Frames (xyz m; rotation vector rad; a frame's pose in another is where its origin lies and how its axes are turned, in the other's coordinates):
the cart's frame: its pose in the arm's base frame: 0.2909 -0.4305 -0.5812 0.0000 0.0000 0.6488
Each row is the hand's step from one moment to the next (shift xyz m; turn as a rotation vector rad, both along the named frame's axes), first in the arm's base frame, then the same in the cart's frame.
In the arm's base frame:
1: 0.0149 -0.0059 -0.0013 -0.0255 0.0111 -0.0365
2: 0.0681 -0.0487 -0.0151 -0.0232 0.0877 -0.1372
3: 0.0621 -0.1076 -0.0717 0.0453 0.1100 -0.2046
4: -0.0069 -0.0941 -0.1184 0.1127 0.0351 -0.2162
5: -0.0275 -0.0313 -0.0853 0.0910 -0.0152 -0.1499
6: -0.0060 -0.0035 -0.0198 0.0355 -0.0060 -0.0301
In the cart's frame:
1: 0.0083 -0.0137 -0.0013 -0.0136 0.0243 -0.0365
2: 0.0248 -0.0800 -0.0151 0.0345 0.0839 -0.1372
3: -0.0155 -0.1233 -0.0717 0.1026 0.0603 -0.2046
4: -0.0624 -0.0708 -0.1184 0.1110 -0.0401 -0.2162
5: -0.0408 -0.0083 -0.0853 0.0633 -0.0671 -0.1499
6: -0.0069 0.0008 -0.0198 0.0247 -0.0262 -0.0301

